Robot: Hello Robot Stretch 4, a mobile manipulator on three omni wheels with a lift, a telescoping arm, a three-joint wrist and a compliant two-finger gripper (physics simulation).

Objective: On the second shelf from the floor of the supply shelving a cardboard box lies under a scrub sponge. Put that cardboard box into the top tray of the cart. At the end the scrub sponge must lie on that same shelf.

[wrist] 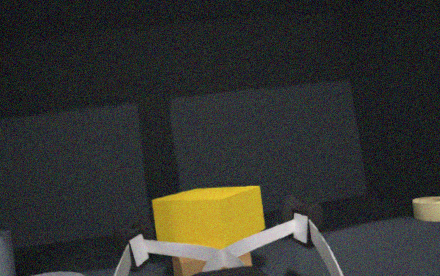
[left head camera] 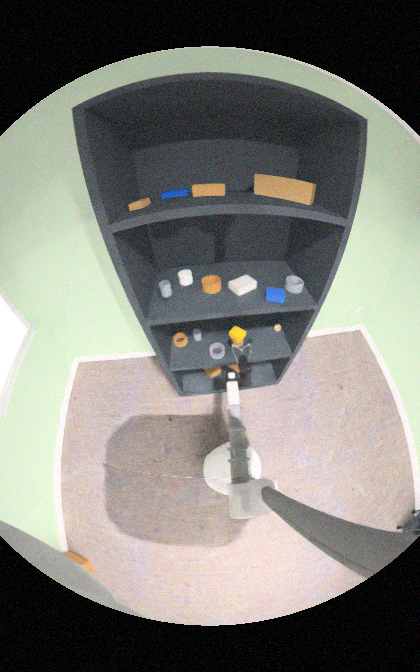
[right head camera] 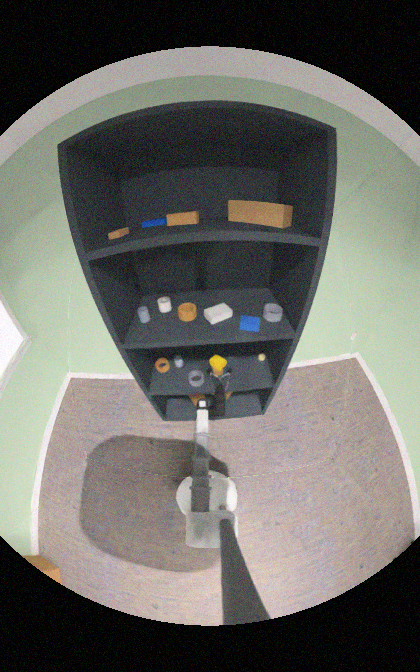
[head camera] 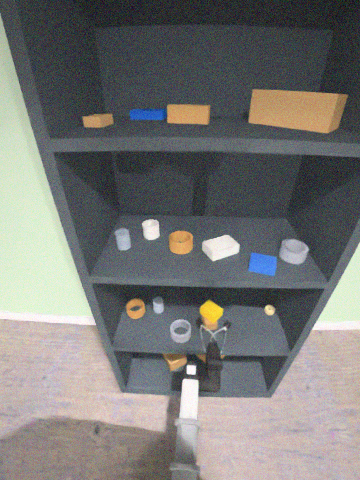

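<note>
The yellow scrub sponge lies on top of the cardboard box, on the second shelf from the floor of the dark shelving. The box shows as a small brown part below the sponge, and the rest is hidden by the sponge and gripper. My gripper is open, at the front of the sponge and box. In the wrist view its fingertips stand apart to the left and right of the sponge, with nothing held. I cannot make out the cart.
On the same shelf, a clear grey ring, an orange ring and a small grey cylinder stand left; a cream roll stands right. A brown box lies on the bottom shelf. Upper shelves hold several items.
</note>
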